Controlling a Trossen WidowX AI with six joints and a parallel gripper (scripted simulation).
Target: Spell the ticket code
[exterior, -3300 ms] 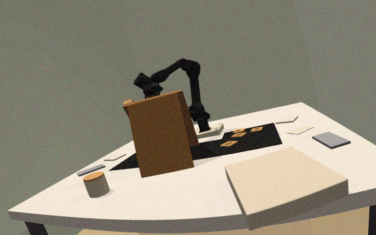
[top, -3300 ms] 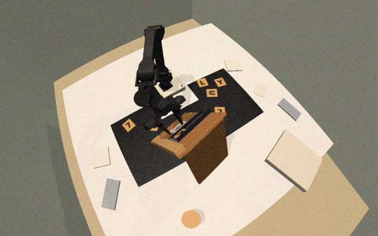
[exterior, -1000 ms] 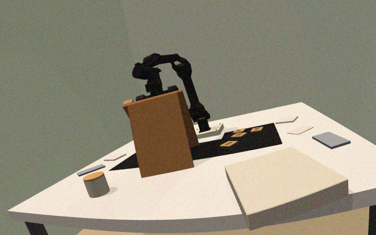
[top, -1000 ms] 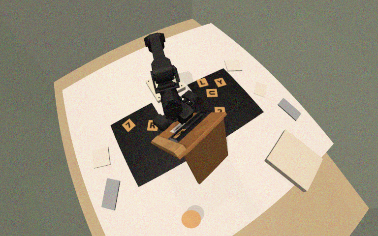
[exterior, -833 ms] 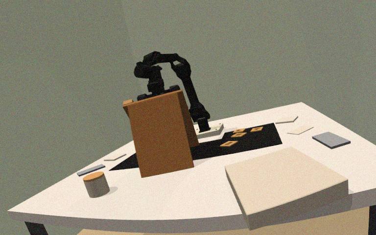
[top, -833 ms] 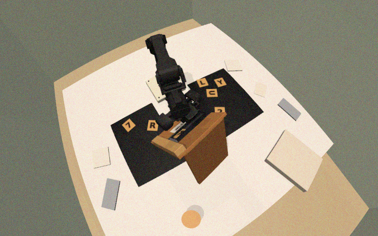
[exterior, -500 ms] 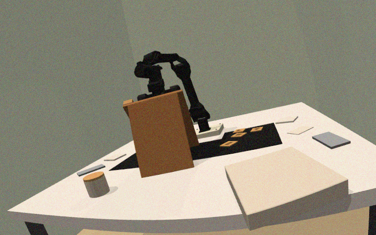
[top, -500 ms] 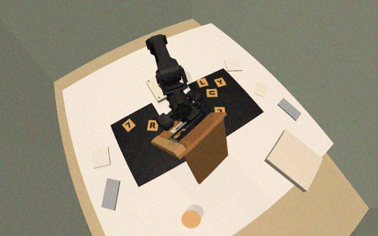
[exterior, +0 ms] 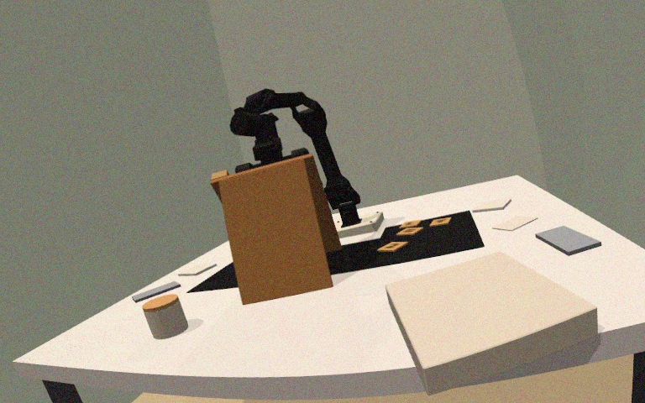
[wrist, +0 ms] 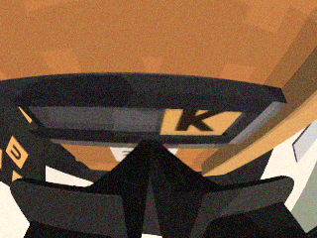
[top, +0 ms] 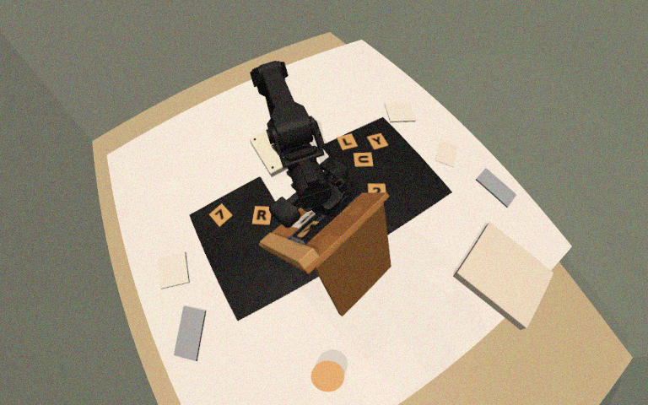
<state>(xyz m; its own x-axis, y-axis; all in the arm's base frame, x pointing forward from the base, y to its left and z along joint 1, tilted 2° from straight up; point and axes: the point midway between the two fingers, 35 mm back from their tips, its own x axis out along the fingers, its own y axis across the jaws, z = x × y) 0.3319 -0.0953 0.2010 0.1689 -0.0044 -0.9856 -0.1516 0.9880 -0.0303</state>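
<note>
Now: gripper tip 3 cm to the left of the k tile, 2 cm short of it and 2 cm above it. From my gripper tip the other things lie so: letter tile 24 cm to the left, 19 cm below, 3 cm behind; black mat 19 cm below, 13 cm behind, 8 cm to the left; white ticket 10 cm below, 5 cm behind.
</note>
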